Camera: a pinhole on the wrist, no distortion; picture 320 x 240 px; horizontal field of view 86.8 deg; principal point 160.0 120.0 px. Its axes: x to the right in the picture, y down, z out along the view. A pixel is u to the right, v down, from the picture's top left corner.
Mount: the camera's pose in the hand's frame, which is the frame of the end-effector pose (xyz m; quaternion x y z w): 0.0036 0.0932 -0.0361 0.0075 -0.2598 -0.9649 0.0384
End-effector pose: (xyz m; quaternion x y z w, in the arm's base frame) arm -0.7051 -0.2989 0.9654 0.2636 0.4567 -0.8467 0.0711
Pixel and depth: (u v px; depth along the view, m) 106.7 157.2 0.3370
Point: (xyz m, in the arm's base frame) -0.8296 -0.6414 0.8905
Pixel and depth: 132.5 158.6 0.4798
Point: -0.8436 -0.7820 0.9403
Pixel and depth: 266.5 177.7 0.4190
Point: -0.5755 -0.7458 1.1604
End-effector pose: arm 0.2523 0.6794 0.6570 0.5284 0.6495 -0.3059 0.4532
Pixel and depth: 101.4 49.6 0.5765
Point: 0.9200 0.6022 0.4178
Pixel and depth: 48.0 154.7 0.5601
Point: 0.6674 0.4631 0.1490
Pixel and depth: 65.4 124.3 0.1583
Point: 0.4463 0.6699 0.5512
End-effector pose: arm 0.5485 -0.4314 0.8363 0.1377 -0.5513 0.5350 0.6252
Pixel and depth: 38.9 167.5 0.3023
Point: 0.2106 -0.4502 1.0319
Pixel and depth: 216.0 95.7 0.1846
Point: 0.3332 -0.4702 0.7355
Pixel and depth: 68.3 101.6 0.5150
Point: -0.0499 -0.4221 1.0126
